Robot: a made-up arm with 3 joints.
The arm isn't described. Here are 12 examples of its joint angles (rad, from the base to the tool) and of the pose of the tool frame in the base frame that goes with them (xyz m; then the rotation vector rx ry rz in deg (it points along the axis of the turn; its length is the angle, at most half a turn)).
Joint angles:
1: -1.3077 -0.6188 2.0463
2: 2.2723 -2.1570 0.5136
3: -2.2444 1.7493 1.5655
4: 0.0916 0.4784 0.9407
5: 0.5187 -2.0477 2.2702
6: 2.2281 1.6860 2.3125
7: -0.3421 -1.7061 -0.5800
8: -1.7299 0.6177 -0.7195
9: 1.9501 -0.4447 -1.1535
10: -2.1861 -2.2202 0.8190
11: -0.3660 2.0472 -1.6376
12: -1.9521 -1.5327 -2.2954
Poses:
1: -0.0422 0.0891 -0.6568 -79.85 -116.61 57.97
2: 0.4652 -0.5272 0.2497 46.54 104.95 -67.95
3: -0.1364 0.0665 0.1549 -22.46 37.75 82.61
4: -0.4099 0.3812 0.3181 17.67 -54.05 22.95
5: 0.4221 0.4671 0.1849 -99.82 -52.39 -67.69
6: -0.1788 0.0895 0.2286 -75.24 74.77 57.46
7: 0.3318 0.4444 0.3389 13.62 8.10 -96.46
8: -0.0908 0.2759 -0.5255 -103.79 60.23 -9.81
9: 0.2750 -0.4734 0.4790 109.96 66.71 49.72
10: 0.5024 -0.0907 -0.4290 87.63 135.08 36.74
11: -0.2604 0.4086 0.1166 -106.53 75.40 79.27
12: 0.3359 -0.0880 -0.0806 14.01 16.94 -90.18
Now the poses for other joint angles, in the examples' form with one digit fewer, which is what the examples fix.
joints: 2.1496 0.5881 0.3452
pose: -0.331 -0.500 0.246 123.3 -47.6 -1.3
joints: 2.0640 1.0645 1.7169
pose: -0.357 -0.042 0.231 -119.4 108.7 68.4
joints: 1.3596 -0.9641 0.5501
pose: 0.092 -0.124 0.902 55.0 11.7 -62.6
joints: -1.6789 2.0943 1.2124
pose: 0.028 0.129 0.222 3.1 44.3 89.8
